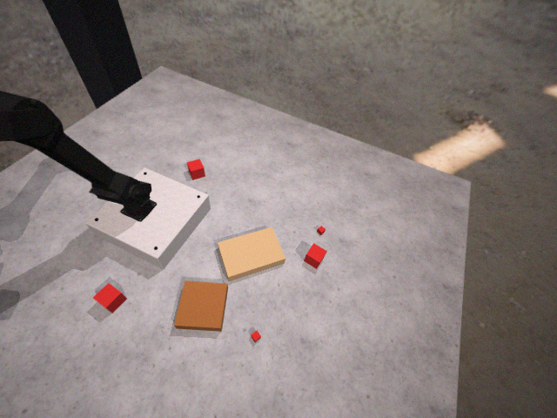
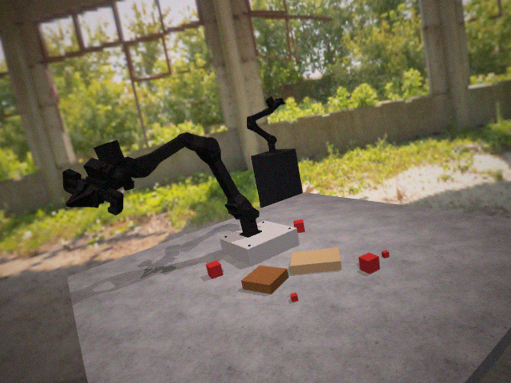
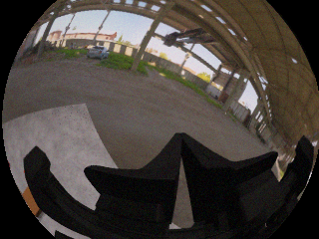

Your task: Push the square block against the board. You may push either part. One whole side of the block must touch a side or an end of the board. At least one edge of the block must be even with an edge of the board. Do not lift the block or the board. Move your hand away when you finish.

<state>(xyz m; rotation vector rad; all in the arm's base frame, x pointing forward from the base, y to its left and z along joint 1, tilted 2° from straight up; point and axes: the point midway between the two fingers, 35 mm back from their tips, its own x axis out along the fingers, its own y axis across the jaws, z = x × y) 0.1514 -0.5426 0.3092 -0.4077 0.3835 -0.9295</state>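
Now: gripper tip 11 cm short of the orange-brown square block, 44 cm to the right of it and 35 cm above it. From my gripper tip the other things lie so: tan board (14 cm ahead, 61 cm to the left, 35 cm below).
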